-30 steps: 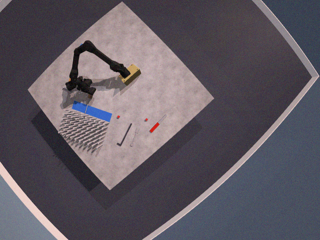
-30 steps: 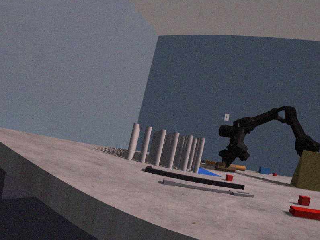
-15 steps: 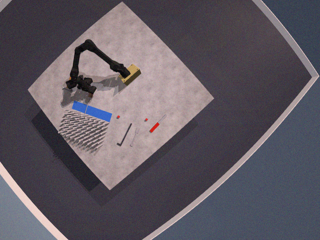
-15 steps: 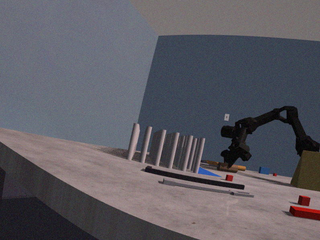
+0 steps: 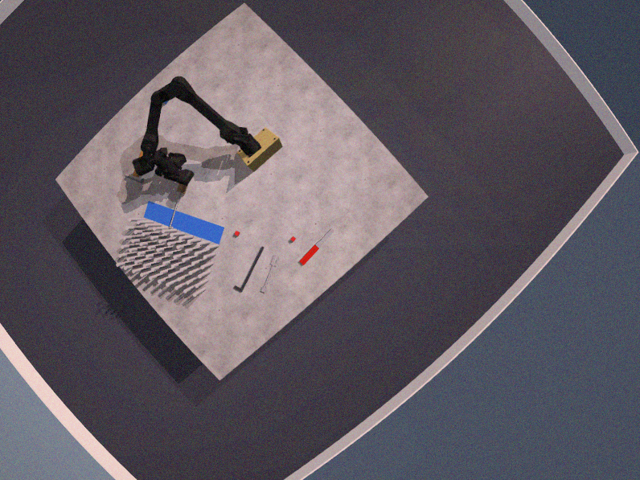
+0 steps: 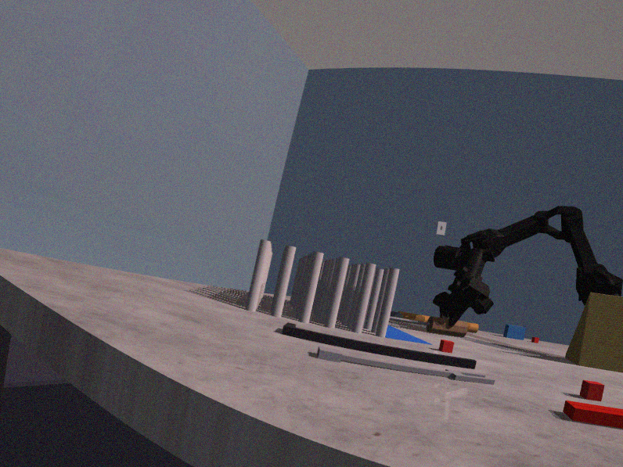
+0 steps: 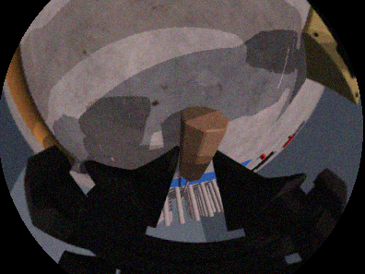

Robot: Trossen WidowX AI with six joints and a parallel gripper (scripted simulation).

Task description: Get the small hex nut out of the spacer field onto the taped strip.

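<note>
Now: gripper tip 9 cm short of the hook tool and 6 cm to the right of it. The rest, counted from my gripper tip: grey wrench (6 cm behind, 56 cm to the left, 1 cm below); then blue taped strip (12 cm ahead, 13 cm to the left, 2 cm below); then blue cube (16 cm behind, 40 cm to the right).
</note>
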